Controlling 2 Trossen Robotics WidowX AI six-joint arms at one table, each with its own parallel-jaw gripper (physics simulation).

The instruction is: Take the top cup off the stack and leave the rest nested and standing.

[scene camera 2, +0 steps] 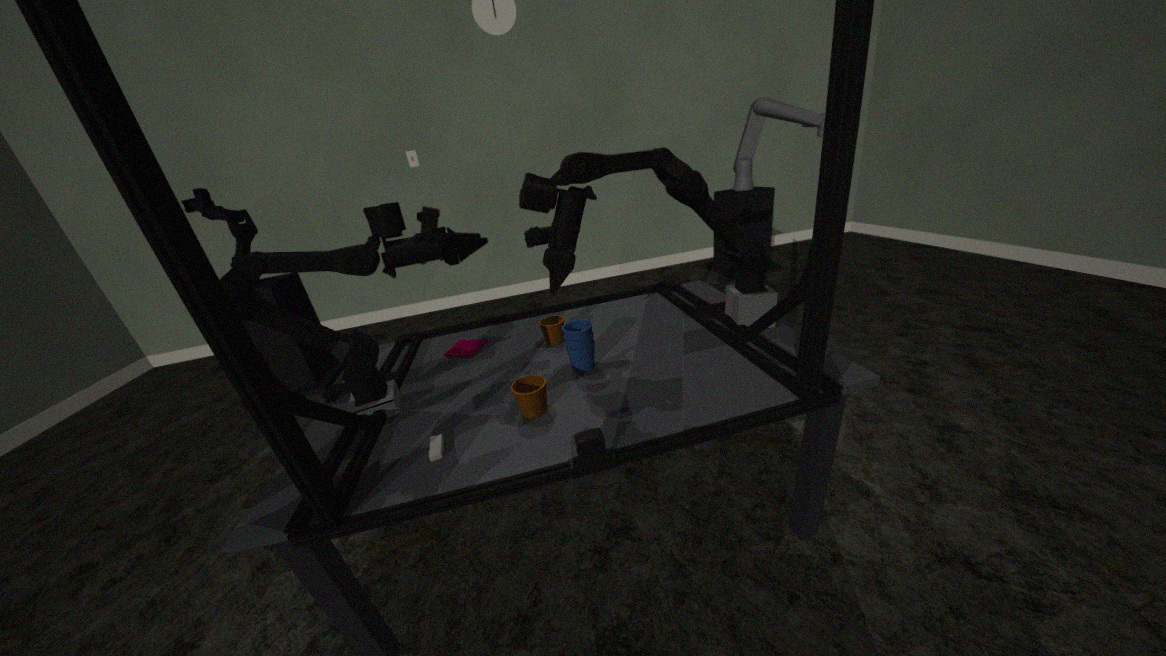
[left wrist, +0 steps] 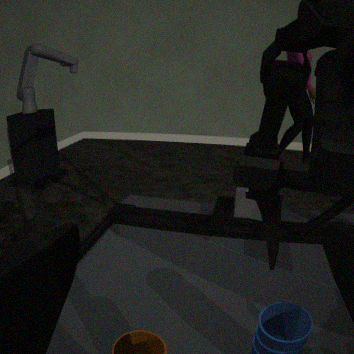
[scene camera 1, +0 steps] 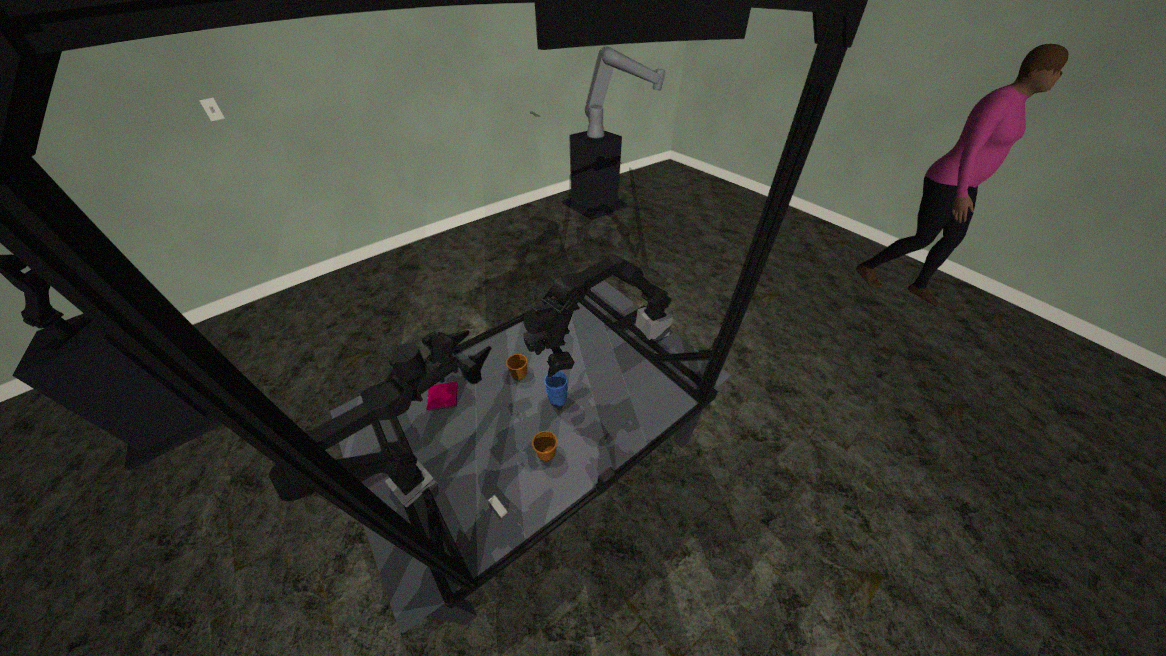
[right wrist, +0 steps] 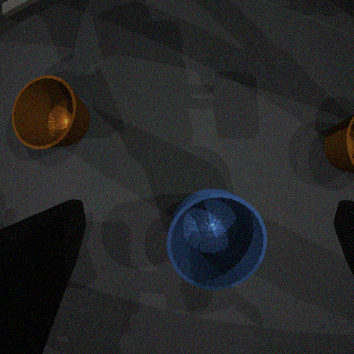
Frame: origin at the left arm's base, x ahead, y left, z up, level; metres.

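Seen in the pictures: left gripper, fingertip midpoint: (scene camera 2: 483, 237) (left wrist: 205, 237) (scene camera 1: 479, 339); right gripper, fingertip midpoint: (scene camera 2: 553, 287) (left wrist: 317, 276) (scene camera 1: 543, 365) (right wrist: 215, 214); left arm's base at its link origin: (scene camera 2: 371, 395) (scene camera 1: 409, 479); right arm's base at its link origin: (scene camera 2: 750, 288) (scene camera 1: 655, 313).
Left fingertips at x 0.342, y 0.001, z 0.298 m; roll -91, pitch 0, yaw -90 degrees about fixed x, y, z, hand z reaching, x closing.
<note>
Pixels of each thing's top centre, then the offset from my left fingertips to it. "spot": a spot on its surface instead. Level surfaces: height alone.
- grey table at its surface level: 0.340 m down
- pink square at a spot on its surface: (scene camera 2: 465, 348) (scene camera 1: 443, 397) spot: 0.185 m left, 0.103 m back, 0.332 m down
- small white block at its top centre: (scene camera 2: 435, 445) (scene camera 1: 497, 505) 0.233 m right, 0.220 m back, 0.329 m down
A stack of nested blue cups (scene camera 1: 556, 388) (scene camera 2: 579, 345) (left wrist: 284, 328) (right wrist: 216, 239) stands upright near the middle of the grey table (scene camera 1: 646, 384) (scene camera 2: 678, 352). My right gripper (scene camera 1: 560, 361) (scene camera 2: 555, 280) points straight down, open and empty, well above the stack and a little to the left of it. Its finger also shows in the left wrist view (left wrist: 272, 253). My left gripper (scene camera 1: 473, 354) (scene camera 2: 476, 242) is open and empty. It is held level and high over the table's left part, pointing toward the cups.
Two single orange cups stand upright, one (scene camera 1: 517, 366) (scene camera 2: 552, 329) (right wrist: 43, 112) behind the stack and one (scene camera 1: 544, 445) (scene camera 2: 530, 395) in front. A pink square (scene camera 1: 443, 395) (scene camera 2: 465, 348) and a small white block (scene camera 1: 497, 505) (scene camera 2: 436, 447) lie at the left. A black frame post (scene camera 1: 776, 195) (scene camera 2: 841, 195) rises at the table's right corner.
</note>
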